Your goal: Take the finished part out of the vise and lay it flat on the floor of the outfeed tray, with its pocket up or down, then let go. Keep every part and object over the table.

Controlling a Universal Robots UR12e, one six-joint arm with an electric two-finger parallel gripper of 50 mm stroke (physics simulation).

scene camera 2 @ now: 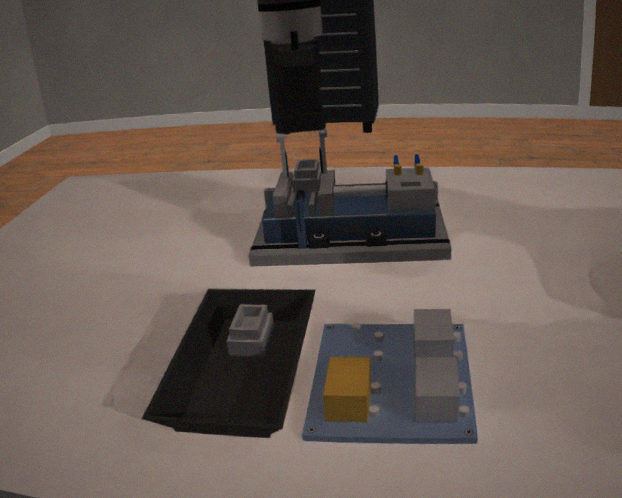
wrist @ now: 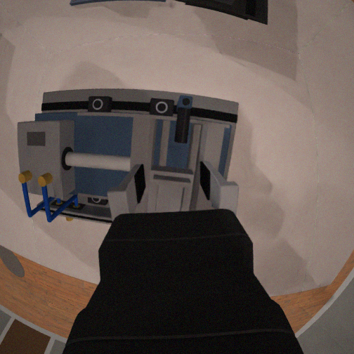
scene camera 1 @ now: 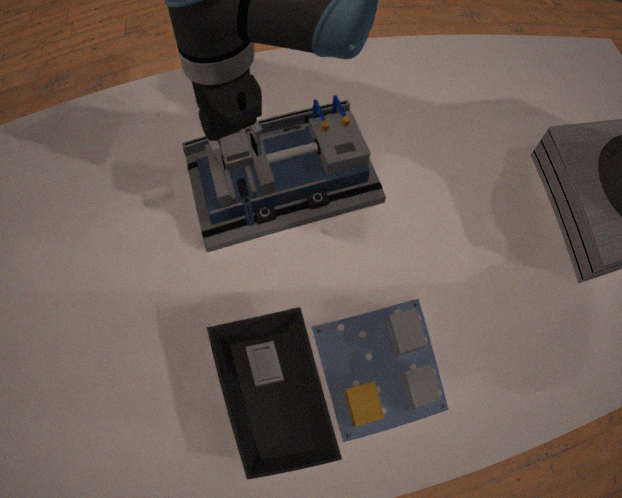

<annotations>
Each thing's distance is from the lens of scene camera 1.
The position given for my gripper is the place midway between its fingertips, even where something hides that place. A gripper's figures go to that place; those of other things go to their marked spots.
my gripper (scene camera 1: 238,157): 0.78 m
yellow block (scene camera 1: 364,405): 0.74 m
blue plate (scene camera 1: 342,354): 0.78 m
</annotations>
